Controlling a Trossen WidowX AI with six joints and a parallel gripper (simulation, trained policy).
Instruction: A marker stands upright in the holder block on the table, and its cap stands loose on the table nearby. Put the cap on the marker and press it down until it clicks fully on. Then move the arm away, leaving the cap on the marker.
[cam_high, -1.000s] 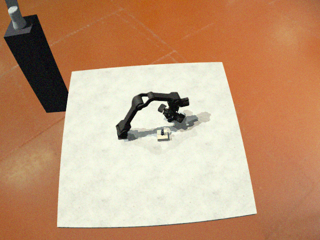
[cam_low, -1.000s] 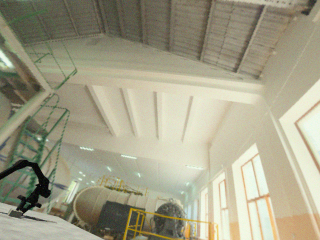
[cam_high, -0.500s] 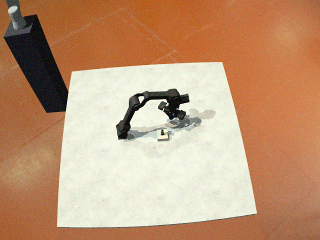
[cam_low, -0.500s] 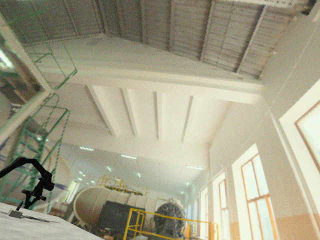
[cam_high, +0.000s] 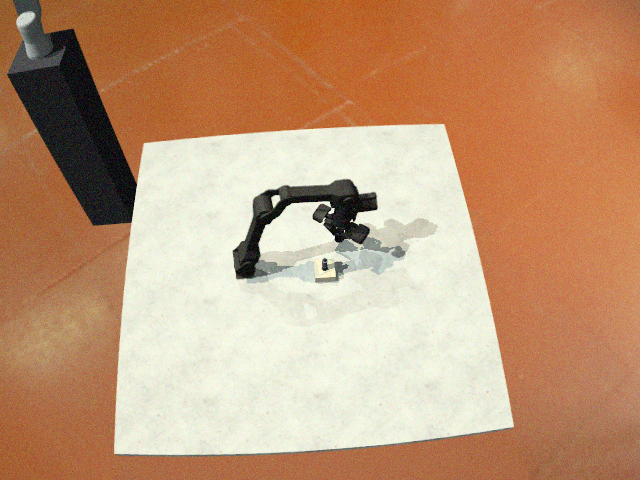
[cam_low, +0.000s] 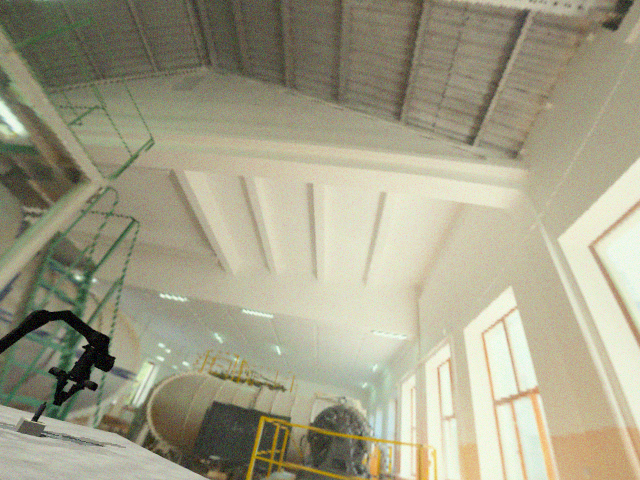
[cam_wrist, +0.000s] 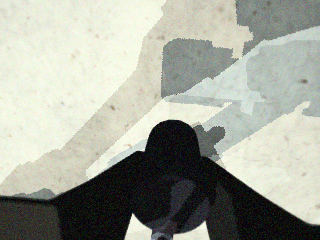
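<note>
My gripper tip is now 50 mm past the holder block, 70 mm to the left of it and 90 mm above it. Round my gripper tip: dark cap 10 mm above.
</note>
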